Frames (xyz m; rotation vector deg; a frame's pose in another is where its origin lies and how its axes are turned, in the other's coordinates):
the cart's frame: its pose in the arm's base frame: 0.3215 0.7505 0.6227 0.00 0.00 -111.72
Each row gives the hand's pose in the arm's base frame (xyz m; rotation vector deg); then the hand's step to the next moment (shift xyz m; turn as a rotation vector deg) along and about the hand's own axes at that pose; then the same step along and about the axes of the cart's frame.
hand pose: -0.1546 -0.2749 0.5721 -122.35 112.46 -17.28
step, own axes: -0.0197 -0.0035 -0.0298 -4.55 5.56 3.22
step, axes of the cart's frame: -0.0151 -0.0138 0.0295 -2.14 -5.91 -4.74
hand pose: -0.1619 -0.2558 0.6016 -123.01 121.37 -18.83
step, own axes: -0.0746 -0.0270 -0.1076 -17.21 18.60 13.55
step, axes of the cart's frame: -0.0777 -0.0294 0.1048 -9.03 -19.85 -18.71
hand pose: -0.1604 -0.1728 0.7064 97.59 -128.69 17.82
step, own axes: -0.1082 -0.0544 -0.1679 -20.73 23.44 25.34
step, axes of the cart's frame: -0.1672 0.0386 0.1159 -7.46 -24.69 -30.92
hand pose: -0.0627 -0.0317 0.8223 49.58 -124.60 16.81
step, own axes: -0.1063 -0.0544 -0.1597 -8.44 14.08 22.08
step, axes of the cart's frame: -0.1444 0.1346 0.0282 2.40 -18.38 -20.33
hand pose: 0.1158 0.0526 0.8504 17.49 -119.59 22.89
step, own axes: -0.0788 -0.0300 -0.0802 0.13 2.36 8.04
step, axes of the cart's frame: -0.0505 0.1022 -0.0233 3.63 -6.27 -4.22
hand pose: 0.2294 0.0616 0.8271 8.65 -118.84 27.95
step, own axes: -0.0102 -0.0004 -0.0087 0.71 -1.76 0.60
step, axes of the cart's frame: -0.0067 0.0107 -0.0045 1.78 0.36 0.82
